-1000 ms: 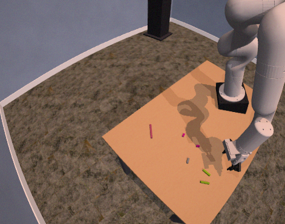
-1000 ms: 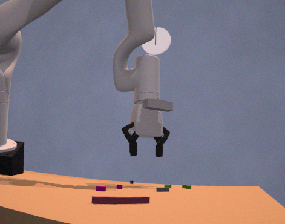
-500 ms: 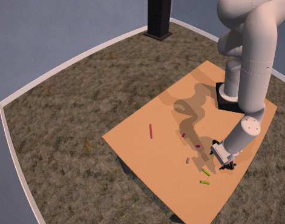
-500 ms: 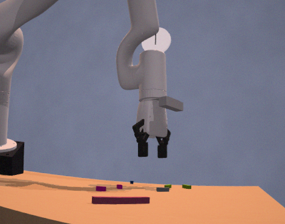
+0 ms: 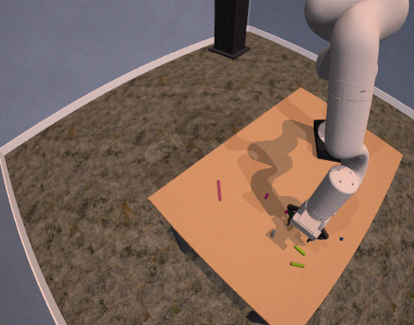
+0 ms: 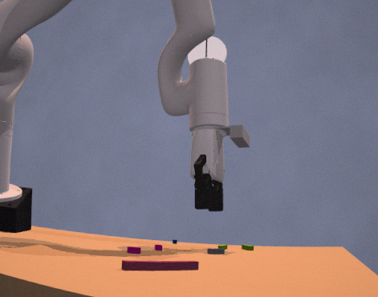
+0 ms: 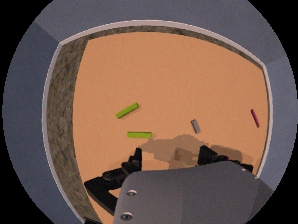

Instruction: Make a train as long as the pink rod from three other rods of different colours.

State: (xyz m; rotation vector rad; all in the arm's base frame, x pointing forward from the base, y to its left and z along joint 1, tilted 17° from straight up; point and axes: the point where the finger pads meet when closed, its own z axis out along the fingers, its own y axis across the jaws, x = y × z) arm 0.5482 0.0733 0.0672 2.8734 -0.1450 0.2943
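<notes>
Now: hand 3 cm short of the grey rod, 7 cm to the left of it and 9 cm above it. Also, from my hand: blue rod (12 cm behind, 18 cm to the left, 9 cm below); pink rod (34 cm to the right, 9 cm below).
</notes>
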